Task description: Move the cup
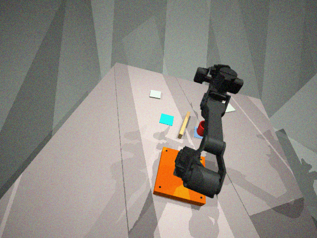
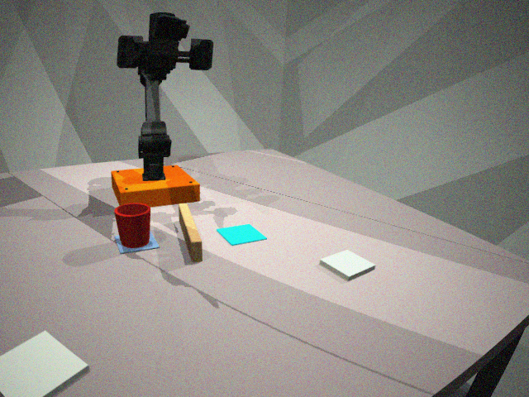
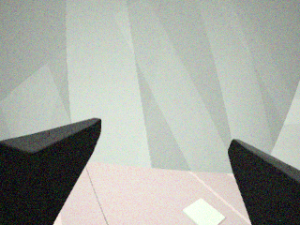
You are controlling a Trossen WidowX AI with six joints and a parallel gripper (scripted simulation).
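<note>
Now: the red cup 4 cm behind my gripper tip, 7 cm to the right of it and 34 cm below it. Also, from my gripper tip: wooden bar 4 cm behind, 4 cm to the left, 37 cm below; then cyan pad 4 cm behind, 16 cm to the left, 39 cm below; then blue pad 4 cm behind, 7 cm to the right, 39 cm below.
</note>
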